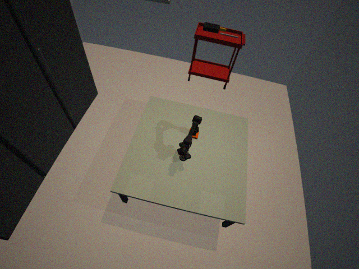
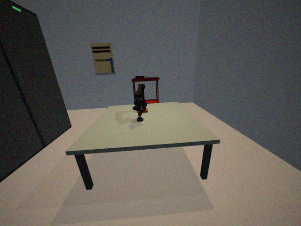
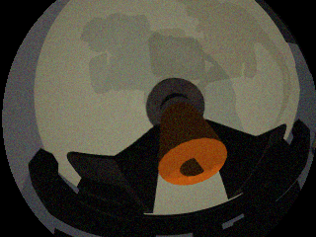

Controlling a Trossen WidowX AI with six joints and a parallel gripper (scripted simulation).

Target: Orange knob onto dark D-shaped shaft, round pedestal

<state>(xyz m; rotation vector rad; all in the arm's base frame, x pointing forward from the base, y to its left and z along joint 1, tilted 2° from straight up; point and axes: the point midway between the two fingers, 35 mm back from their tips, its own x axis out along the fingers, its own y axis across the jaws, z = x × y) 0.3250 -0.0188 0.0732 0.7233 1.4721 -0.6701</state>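
The orange knob is 2 cm above my gripper tip. Round my gripper tip: round pedestal (4 cm below).
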